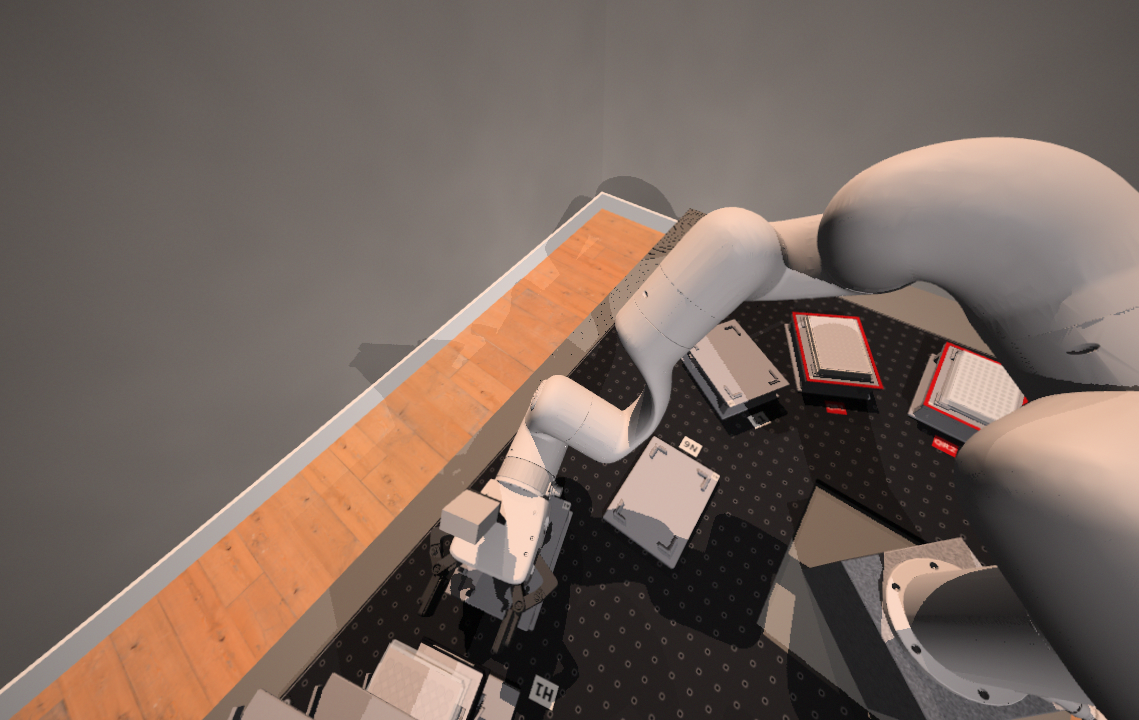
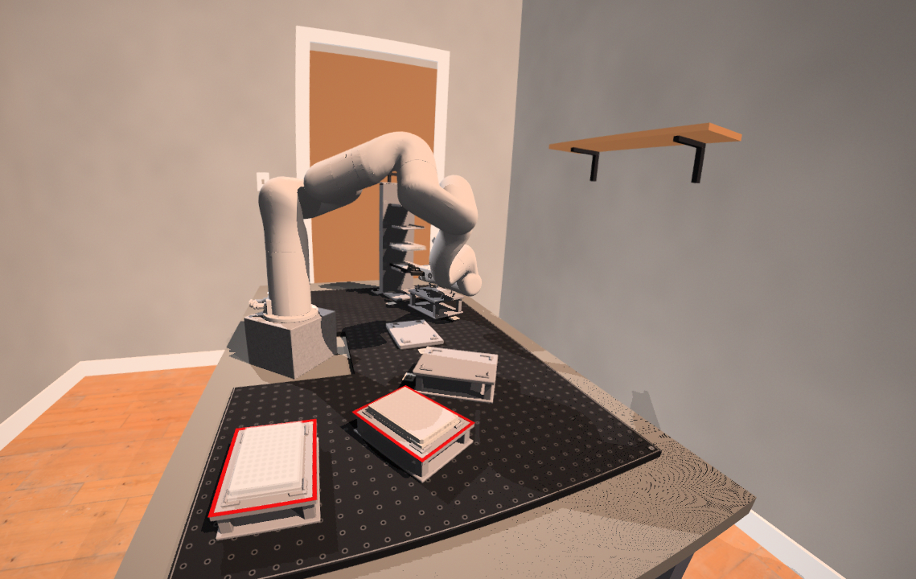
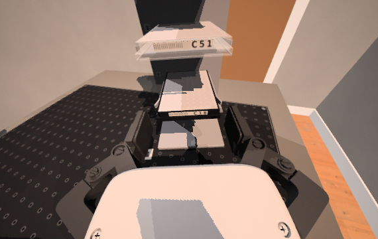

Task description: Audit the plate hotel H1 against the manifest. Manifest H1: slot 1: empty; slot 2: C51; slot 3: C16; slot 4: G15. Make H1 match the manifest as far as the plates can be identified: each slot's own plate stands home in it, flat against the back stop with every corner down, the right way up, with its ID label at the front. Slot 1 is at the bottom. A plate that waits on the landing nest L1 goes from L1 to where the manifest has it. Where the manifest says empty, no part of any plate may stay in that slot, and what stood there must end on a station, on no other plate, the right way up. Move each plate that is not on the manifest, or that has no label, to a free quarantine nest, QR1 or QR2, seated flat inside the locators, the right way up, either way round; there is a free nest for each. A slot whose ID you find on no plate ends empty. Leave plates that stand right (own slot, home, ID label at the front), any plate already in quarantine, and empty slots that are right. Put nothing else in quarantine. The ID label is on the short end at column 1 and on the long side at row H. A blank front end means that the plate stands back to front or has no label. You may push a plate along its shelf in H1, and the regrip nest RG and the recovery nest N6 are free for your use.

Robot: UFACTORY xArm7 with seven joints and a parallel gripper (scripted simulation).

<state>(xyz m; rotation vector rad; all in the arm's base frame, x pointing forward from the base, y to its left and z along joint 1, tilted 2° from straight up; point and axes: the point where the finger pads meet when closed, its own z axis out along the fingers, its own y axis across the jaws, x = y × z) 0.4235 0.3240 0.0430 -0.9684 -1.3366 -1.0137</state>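
Now: hand 9 cm to the right of the dark plate, 3 cm past it and 2 cm above it. The rest, counted from my hand: regrip nest RG: 9 cm to the right, 8 cm below, 3 cm ahead; then H1 tag: 13 cm below, 11 cm behind, 1 cm to the left; then clear plate labelled C51: 9 cm to the left, 6 cm above, 3 cm behind.
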